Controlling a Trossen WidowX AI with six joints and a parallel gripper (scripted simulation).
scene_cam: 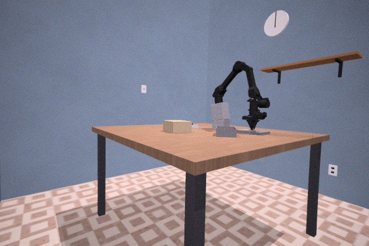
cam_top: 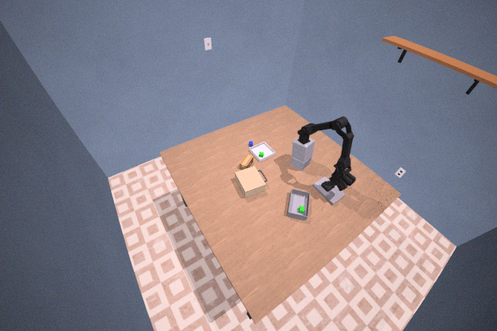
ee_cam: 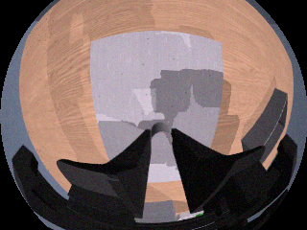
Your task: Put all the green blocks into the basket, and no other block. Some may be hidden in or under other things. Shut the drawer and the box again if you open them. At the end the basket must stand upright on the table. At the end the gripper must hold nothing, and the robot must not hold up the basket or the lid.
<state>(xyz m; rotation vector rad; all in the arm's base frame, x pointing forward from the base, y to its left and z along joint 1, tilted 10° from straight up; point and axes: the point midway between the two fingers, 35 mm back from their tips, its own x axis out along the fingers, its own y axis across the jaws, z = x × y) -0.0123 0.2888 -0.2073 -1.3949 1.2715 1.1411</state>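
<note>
The grey lidded box is 40 mm below my hand. The rest, counted from my hand: white basket: 530 mm to the right, 200 mm ahead, 50 mm below; drawer: 430 mm ahead, 310 mm to the right, 30 mm below; tan drawer cabinet: 460 mm ahead, 310 mm to the right, 20 mm below.
</note>
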